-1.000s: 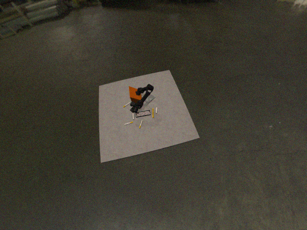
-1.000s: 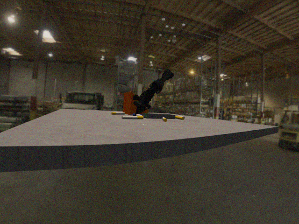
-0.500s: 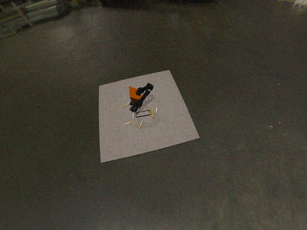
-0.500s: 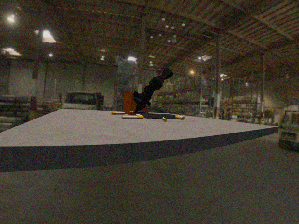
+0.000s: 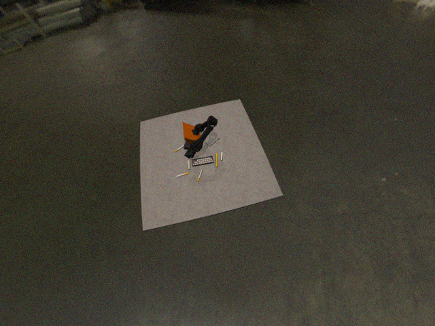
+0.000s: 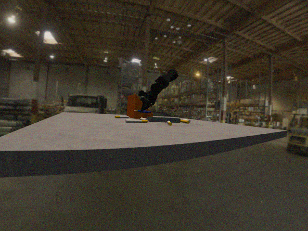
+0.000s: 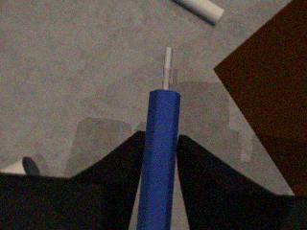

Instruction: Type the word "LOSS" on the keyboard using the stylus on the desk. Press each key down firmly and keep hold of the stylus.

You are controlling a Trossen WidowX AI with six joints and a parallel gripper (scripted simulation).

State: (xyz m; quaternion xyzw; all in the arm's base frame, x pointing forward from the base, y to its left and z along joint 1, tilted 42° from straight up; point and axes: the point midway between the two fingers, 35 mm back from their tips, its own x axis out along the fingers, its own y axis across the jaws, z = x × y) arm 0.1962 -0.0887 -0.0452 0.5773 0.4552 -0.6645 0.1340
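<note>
My gripper tip is now 10 mm to the left of the blue stylus and 10 mm past it. Round my gripper tip: grey stylus tip (30 mm to the right, 30 mm behind).
</note>
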